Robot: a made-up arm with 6 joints. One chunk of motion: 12 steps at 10 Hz.
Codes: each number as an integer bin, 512 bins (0 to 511) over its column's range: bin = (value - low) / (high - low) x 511, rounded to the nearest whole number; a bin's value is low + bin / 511 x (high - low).
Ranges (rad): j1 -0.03..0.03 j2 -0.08..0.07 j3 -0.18..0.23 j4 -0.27..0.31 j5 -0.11..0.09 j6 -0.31..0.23
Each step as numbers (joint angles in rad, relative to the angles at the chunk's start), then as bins.
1 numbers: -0.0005 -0.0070 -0.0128 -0.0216 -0.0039 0.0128
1 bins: 251 249 208 219 271 305
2 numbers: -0.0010 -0.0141 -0.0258 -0.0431 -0.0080 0.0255
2 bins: 247 224 192 200 261 317
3 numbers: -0.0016 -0.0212 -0.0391 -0.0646 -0.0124 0.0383
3 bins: 242 200 176 181 249 330
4 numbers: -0.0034 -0.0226 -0.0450 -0.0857 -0.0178 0.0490
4 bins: 227 196 168 162 236 340
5 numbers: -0.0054 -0.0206 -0.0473 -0.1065 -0.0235 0.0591
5 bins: 210 202 165 144 221 349
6 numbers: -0.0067 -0.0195 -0.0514 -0.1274 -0.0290 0.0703
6 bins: 198 206 160 126 207 360
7 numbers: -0.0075 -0.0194 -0.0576 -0.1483 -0.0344 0.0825
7 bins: 192 206 153 107 193 371
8 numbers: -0.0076 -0.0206 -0.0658 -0.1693 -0.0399 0.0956
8 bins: 191 202 142 89 179 384
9 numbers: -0.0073 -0.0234 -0.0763 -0.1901 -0.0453 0.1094
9 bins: 193 193 129 70 165 397
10 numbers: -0.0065 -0.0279 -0.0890 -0.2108 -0.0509 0.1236
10 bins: 200 177 113 52 151 410
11 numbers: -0.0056 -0.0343 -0.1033 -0.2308 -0.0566 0.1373
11 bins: 208 156 96 35 136 423
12 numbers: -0.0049 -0.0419 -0.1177 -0.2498 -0.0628 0.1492
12 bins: 214 130 78 18 121 435
